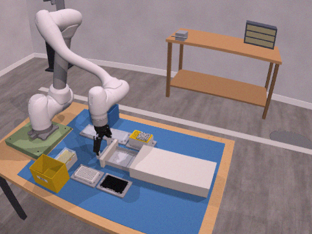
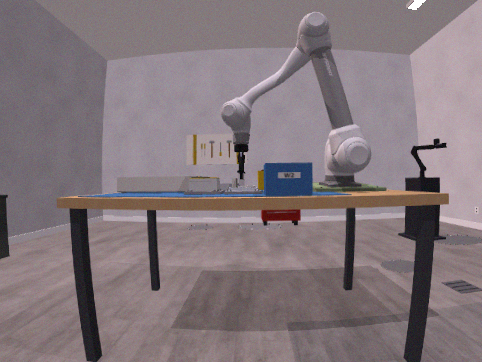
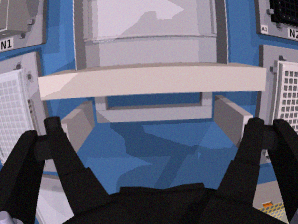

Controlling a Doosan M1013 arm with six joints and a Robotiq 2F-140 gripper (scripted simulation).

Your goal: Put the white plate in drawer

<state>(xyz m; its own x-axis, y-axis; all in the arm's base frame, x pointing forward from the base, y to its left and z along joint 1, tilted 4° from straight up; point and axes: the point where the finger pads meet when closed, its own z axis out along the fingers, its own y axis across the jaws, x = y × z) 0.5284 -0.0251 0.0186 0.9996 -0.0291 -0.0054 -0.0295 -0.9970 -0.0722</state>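
Right now my hand is 20 mm past the white plate, 190 mm to the left of it and 30 mm above it. From my hand the other things lie so: nest: 20 mm behind, 190 mm to the right, 40 mm below; then drawer: 160 mm ahead, 20 mm below; then black plate: 160 mm ahead, 200 mm to the right, 30 mm below.
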